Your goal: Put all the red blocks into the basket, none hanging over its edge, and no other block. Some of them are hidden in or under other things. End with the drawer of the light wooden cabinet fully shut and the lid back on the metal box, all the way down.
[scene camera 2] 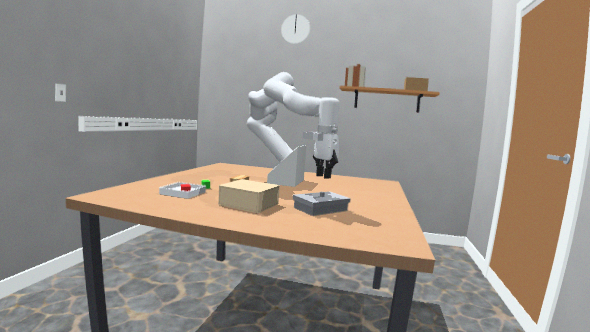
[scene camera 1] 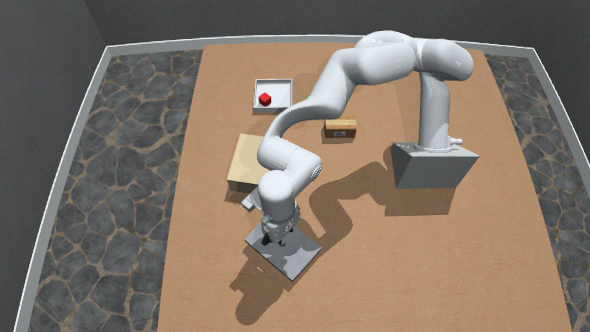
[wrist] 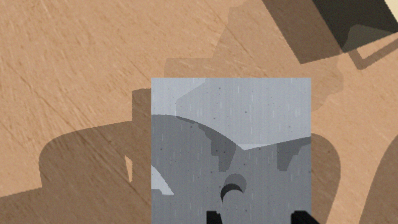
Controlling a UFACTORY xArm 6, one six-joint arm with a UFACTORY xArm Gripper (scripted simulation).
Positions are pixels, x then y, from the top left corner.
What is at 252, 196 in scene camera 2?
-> A light wooden cabinet.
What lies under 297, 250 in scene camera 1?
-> A flat lid.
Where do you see a light wooden cabinet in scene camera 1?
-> At 245, 172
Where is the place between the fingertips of my gripper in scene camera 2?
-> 323, 177
